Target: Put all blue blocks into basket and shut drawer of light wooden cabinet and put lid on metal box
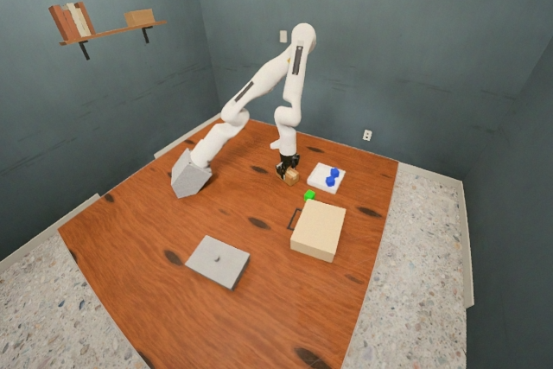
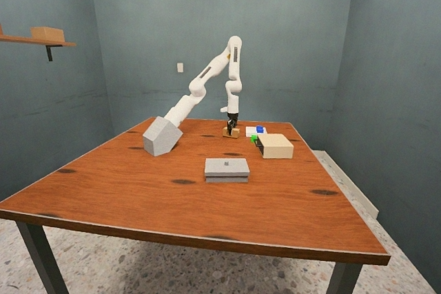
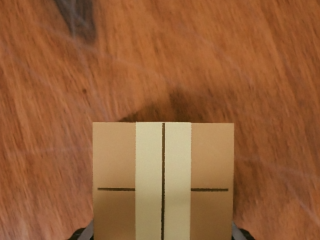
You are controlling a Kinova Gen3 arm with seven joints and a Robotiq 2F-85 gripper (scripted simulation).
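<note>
Now: hand 2 cm short of the red block and 2 cm above it. Round my hand: white basket (14 cm to the left, 13 cm ahead, 3 cm below); small box (1 cm behind); green block (16 cm ahead, 2 cm to the right, 2 cm below).
</note>
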